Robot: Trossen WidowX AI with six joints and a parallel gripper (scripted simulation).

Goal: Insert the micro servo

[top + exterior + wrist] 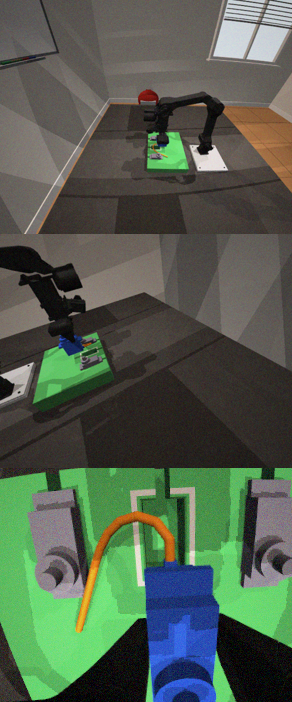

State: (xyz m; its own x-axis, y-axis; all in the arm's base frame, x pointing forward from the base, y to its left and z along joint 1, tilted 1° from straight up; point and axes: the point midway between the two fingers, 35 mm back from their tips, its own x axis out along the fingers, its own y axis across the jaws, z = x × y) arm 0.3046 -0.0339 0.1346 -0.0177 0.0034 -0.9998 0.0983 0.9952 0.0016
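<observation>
Right now the green deck is 10 cm below my gripper tip, 8 cm behind it and 1 cm to the left of it.
</observation>
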